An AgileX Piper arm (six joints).
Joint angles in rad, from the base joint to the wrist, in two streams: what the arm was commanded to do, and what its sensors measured. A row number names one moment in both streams.
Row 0, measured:
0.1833 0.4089 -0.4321 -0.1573 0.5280 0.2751
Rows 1 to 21, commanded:
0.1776 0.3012 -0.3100 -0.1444 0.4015 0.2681
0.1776 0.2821 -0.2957 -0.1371 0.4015 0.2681
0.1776 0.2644 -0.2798 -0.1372 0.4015 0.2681
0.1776 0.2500 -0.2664 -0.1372 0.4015 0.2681
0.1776 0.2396 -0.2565 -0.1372 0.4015 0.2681
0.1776 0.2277 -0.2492 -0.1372 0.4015 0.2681
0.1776 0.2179 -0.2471 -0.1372 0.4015 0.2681
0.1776 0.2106 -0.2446 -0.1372 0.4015 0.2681
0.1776 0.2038 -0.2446 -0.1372 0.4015 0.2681
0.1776 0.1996 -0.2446 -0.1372 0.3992 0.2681
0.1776 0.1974 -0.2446 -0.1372 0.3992 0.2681
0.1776 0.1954 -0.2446 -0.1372 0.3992 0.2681
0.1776 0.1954 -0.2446 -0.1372 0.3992 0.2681
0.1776 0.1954 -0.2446 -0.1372 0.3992 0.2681
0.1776 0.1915 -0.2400 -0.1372 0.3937 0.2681
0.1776 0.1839 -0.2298 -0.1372 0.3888 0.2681
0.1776 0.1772 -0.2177 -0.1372 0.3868 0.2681
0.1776 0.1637 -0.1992 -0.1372 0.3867 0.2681
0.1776 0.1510 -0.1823 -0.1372 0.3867 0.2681
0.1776 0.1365 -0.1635 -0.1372 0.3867 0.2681
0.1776 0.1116 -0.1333 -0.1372 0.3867 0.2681
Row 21, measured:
0.1833 0.1686 -0.2070 -0.1405 0.3994 0.2734
